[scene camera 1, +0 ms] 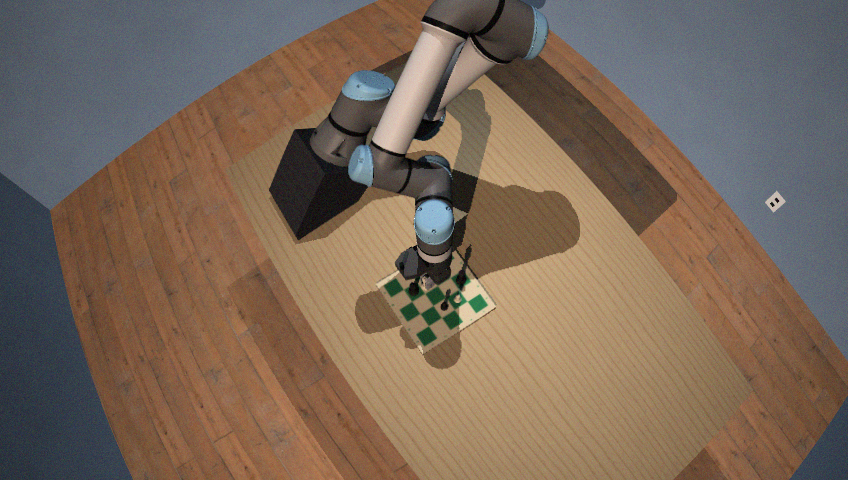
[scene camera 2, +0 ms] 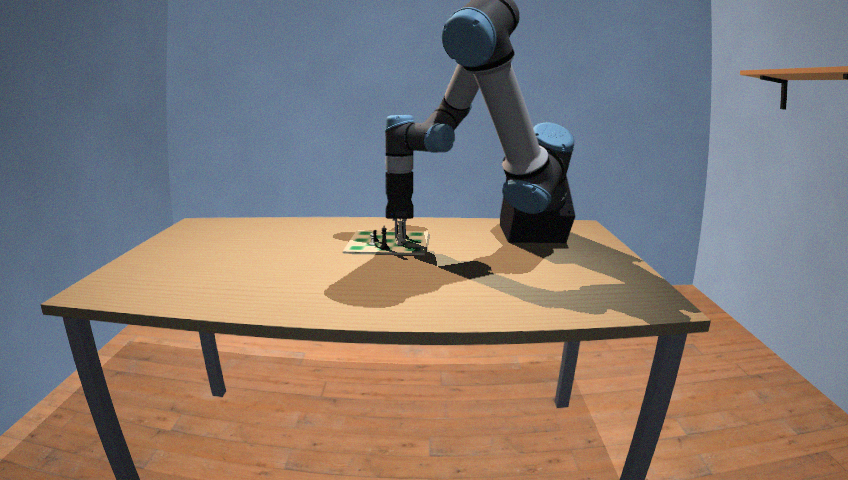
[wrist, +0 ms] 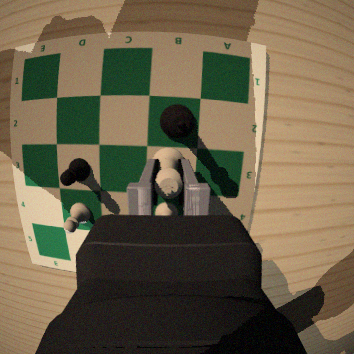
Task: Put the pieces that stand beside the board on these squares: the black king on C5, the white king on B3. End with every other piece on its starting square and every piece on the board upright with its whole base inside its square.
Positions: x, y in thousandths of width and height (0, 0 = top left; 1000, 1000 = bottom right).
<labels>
chessboard: scene camera 1 497, 657; scene camera 2 490, 509; wrist 281, 273
</labels>
